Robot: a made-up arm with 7 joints.
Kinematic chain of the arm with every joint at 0, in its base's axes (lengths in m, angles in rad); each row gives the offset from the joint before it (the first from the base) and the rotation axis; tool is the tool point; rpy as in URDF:
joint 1: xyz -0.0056 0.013 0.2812 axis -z
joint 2: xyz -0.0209 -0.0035 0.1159 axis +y
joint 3: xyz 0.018 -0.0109 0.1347 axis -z
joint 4: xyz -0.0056 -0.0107 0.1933 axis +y
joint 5: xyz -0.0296 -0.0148 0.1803 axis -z
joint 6: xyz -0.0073 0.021 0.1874 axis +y
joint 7: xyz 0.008 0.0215 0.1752 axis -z
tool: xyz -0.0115 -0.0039 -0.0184 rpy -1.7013 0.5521 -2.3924
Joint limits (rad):
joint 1: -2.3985..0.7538
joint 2: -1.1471..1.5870
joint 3: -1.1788..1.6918
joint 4: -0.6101..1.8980
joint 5: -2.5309..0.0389
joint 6: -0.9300..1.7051
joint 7: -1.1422..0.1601
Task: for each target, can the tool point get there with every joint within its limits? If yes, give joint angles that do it. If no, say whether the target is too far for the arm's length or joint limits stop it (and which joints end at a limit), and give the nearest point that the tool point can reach.
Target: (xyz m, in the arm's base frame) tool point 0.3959 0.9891 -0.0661
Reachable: no: too far | nearest point 0.2848 0.7189 0.1079 | short by 0.340 m
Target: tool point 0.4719 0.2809 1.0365
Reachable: yes | joints -0.4885 0.6017 -0.8716 0.2838 -1.5174 -0.1153 -0.3384
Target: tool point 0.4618 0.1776 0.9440
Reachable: yes | joints 0.2099 0.1520 -0.6284 1.0707 -0.8386 0.2654 -0.2629
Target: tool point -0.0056 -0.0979 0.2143
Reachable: no: joint limits stop it (at a limit: joint 1, joint 4, joint 5, joint 6, joint 7) | nearest point 0.0034 -0.1505 0.1339 | short by 0.096 m
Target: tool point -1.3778 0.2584 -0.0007
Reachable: no: too far | nearest point -0.8006 0.1552 0.3530 | short by 0.685 m
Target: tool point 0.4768 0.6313 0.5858
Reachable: yes | joints -0.7896 1.2981 1.1394 -0.0711 -1.4161 0.5926 -0.5406
